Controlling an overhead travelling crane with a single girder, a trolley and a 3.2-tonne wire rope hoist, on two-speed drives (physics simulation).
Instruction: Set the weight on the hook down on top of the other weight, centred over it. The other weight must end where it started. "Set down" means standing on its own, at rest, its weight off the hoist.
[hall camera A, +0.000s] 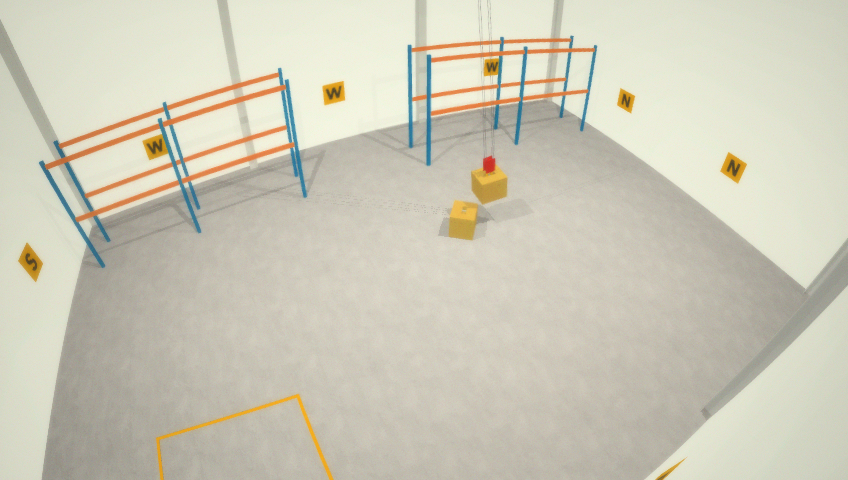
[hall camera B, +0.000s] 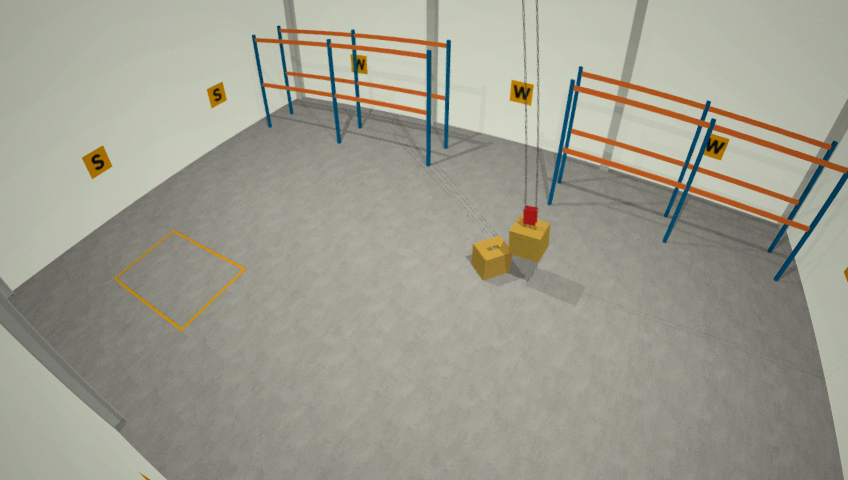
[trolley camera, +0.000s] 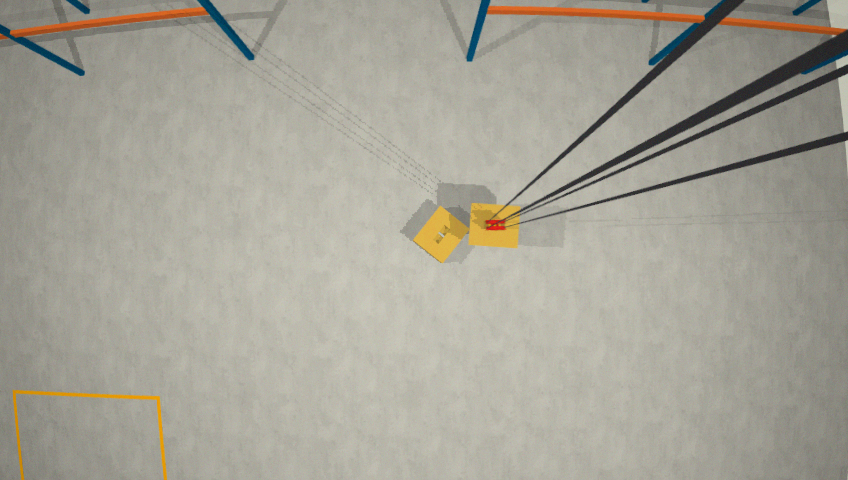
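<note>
The red hook block (hall camera A: 489, 164) (hall camera B: 530, 215) (trolley camera: 495, 224) hangs on its ropes and holds a yellow weight (hall camera A: 489, 186) (hall camera B: 529, 240) (trolley camera: 493, 239). This weight hangs level in the air, its shadow on the floor apart from it. The other yellow weight (hall camera A: 462, 222) (hall camera B: 490, 260) (trolley camera: 436, 240) stands on the floor, turned at an angle to the hanging one. In the trolley view the hanging weight is to the right of the standing one, with their near edges almost meeting. The hook itself is hidden beneath the block.
One blue and orange rack (hall camera A: 428, 110) (hall camera B: 689, 181) stands by the W wall, and a second such rack (hall camera A: 179, 175) (hall camera B: 428, 107) stands along the same wall. A yellow outlined square (hall camera A: 227, 416) (hall camera B: 144, 255) (trolley camera: 86, 394) is marked on the floor.
</note>
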